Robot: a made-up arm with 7 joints. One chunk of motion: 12 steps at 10 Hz.
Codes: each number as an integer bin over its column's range. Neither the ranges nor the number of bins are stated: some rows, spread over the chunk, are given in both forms.
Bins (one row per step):
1: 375 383 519 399 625 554 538
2: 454 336 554 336 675 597 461
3: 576 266 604 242 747 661 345
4: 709 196 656 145 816 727 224
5: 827 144 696 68 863 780 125
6: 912 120 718 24 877 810 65
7: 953 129 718 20 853 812 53
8: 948 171 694 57 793 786 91
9: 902 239 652 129 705 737 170
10: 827 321 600 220 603 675 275
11: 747 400 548 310 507 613 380
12: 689 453 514 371 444 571 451
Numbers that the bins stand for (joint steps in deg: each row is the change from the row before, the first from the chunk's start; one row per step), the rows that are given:
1: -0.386 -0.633 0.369 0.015 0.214 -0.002 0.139
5: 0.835 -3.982 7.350 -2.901 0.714 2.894 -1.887
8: 1.162 -3.604 7.271 -2.998 0.567 2.971 -2.054
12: 0.462 0.348 0.172 -0.232 -0.167 0.216 -0.288
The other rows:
2: -0.173 -1.291 1.749 -0.540 0.319 0.549 -0.239
3: 0.157 -2.272 3.721 -1.368 0.470 1.369 -0.808
4: 0.516 -3.253 5.772 -2.223 0.615 2.215 -1.401
6: 1.065 -4.318 8.218 -3.289 0.744 3.278 -2.181
7: 1.176 -4.192 8.218 -3.324 0.693 3.304 -2.240
9: 1.038 -2.651 5.615 -2.364 0.382 2.343 -1.666
10: 0.835 -1.502 3.564 -1.562 0.168 1.549 -1.151
11: 0.619 -0.394 1.513 -0.769 -0.034 0.754 -0.636

